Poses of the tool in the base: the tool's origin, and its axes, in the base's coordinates. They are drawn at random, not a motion.
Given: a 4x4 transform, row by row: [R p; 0 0 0 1], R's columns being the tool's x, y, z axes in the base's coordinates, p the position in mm. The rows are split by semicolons.
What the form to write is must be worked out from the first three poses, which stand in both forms.
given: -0.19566 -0.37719 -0.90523 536.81; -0.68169 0.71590 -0.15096 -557.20; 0.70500 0.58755 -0.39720 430.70; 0 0 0 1
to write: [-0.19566 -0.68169 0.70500 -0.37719 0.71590 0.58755 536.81 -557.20 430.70]
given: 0.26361 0.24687 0.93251 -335.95; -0.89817 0.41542 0.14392 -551.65; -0.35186 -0.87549 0.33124 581.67; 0 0 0 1
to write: [0.26361 -0.89817 -0.35186 0.24687 0.41542 -0.87549 -335.95 -551.65 581.67]
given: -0.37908 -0.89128 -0.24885 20.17; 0.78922 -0.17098 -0.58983 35.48; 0.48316 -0.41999 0.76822 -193.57; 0 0 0 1
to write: [-0.37908 0.78922 0.48316 -0.89128 -0.17098 -0.41999 20.17 35.48 -193.57]
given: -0.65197 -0.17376 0.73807 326.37; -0.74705 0.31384 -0.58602 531.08; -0.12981 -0.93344 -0.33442 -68.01; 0 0 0 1
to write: [-0.65197 -0.74705 -0.12981 -0.17376 0.31384 -0.93344 326.37 531.08 -68.01]
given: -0.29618 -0.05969 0.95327 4.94; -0.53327 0.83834 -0.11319 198.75; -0.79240 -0.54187 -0.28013 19.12; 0 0 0 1
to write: [-0.29618 -0.53327 -0.79240 -0.05969 0.83834 -0.54187 4.94 198.75 19.12]
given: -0.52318 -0.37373 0.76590 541.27; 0.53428 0.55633 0.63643 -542.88; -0.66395 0.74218 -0.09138 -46.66; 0 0 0 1
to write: [-0.52318 0.53428 -0.66395 -0.37373 0.55633 0.74218 541.27 -542.88 -46.66]
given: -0.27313 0.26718 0.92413 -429.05; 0.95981 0.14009 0.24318 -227.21; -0.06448 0.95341 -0.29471 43.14; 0 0 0 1
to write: [-0.27313 0.95981 -0.06448 0.26718 0.14009 0.95341 -429.05 -227.21 43.14]
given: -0.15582 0.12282 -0.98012 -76.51; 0.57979 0.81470 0.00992 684.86; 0.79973 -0.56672 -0.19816 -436.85; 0 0 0 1
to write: [-0.15582 0.57979 0.79973 0.12282 0.81470 -0.56672 -76.51 684.86 -436.85]
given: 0.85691 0.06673 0.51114 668.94; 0.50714 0.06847 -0.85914 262.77; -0.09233 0.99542 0.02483 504.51; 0 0 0 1
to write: [0.85691 0.50714 -0.09233 0.06673 0.06847 0.99542 668.94 262.77 504.51]
